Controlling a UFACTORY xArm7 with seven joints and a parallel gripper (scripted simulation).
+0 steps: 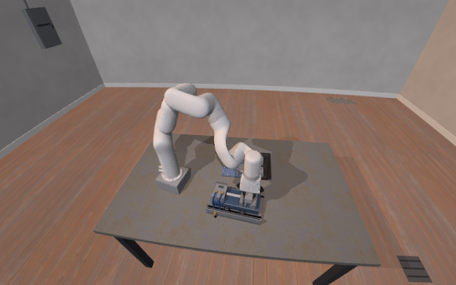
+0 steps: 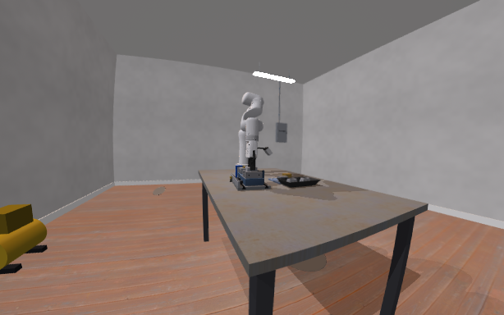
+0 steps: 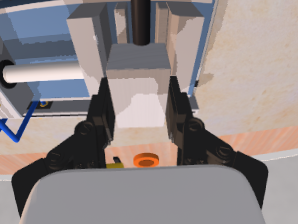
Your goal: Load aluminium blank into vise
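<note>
Now: the white piston rod 9 cm behind my hand, 5 cm below it and 1 cm to the left of it. Round my hand: brass blank (33 cm to the left, 18 cm behind, 10 cm below); then vise (8 cm below, 7 cm behind, 1 cm to the left).
</note>
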